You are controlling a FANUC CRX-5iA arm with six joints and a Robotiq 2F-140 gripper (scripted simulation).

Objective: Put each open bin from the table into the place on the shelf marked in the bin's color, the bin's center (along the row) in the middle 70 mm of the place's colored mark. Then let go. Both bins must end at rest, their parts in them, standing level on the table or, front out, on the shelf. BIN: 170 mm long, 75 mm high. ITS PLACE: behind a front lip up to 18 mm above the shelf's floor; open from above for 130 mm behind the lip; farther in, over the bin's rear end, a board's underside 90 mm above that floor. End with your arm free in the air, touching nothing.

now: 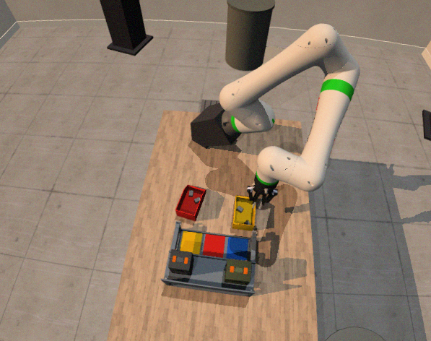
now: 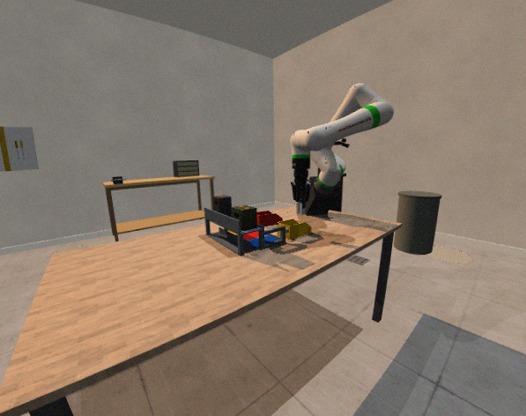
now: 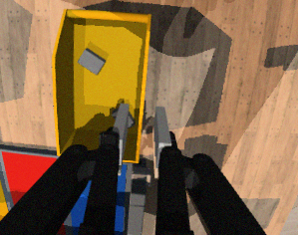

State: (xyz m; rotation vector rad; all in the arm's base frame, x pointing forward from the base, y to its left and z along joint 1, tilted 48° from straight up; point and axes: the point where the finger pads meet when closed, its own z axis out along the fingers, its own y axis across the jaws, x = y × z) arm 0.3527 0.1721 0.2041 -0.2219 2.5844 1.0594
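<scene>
Now: the red bin 31 cm to the right of my hand, 12 cm below it and 7 cm ahead of it. From my hand the other things lie so: yellow bin 12 cm below, 5 cm to the right, 1 cm ahead; then blue-marked place 23 cm ahead, 15 cm below; then red mark 26 cm ahead, 15 cm below, 11 cm to the right.
</scene>
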